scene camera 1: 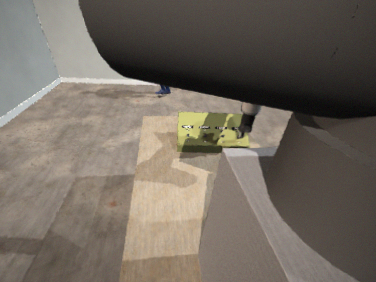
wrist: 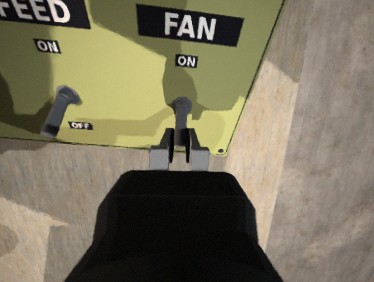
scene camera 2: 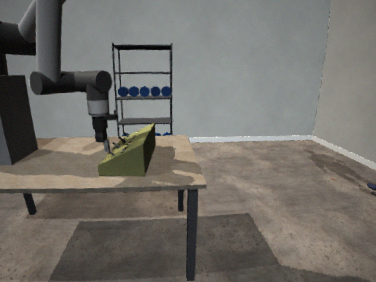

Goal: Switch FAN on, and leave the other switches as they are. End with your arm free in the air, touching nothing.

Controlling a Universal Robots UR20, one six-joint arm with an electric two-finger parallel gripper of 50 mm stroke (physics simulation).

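Pixels of known places: gripper, between the fingertips: [scene camera 1: 240, 136] [wrist: 179, 138] [scene camera 2: 107, 151]; arm's base, origin of its link: [scene camera 1: 347, 204].
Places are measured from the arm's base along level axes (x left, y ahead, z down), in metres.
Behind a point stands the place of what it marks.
The yellow-green sloped switch panel [scene camera 1: 186, 120] @(x 0.215, y 0.964, z 0.399 m) [scene camera 2: 125, 166] @(x -0.223, y 0.946, z 0.489 m) [wrist: 120, 100] @(x -0.089, y 0.858, z 0.454 m) stands on the table. In the wrist view the FAN lever [wrist: 181, 119] @(x -0.155, y 0.849, z 0.432 m) points down, away from its ON mark, toward the panel's lower edge; its OFF mark is hidden. My gripper [scene camera 1: 242, 134] @(x -0.156, y 0.830, z 0.430 m) [scene camera 2: 107, 148] @(x -0.156, y 0.830, z 0.430 m) [wrist: 179, 138] @(x -0.156, y 0.830, z 0.430 m) is shut on the FAN lever, one finger on each side of its lower end. The FEED lever [wrist: 55, 116] @(x -0.039, y 0.839, z 0.427 m) stands to the left, apart from the fingers, and also points down, beside its OFF mark. The other switches are too small to read in the scene views.
The wooden table [scene camera 1: 155, 225] @(x 0.355, y 0.263, z 0.547 m) [scene camera 2: 187, 172] @(x -0.164, y 1.271, z 0.547 m) carries the panel. A dark shelf rack [scene camera 2: 171, 75] with blue round items stands behind it. My arm covers the top and right of scene camera 1. Blue lower legs [scene camera 1: 163, 89] show on the floor beyond the table.
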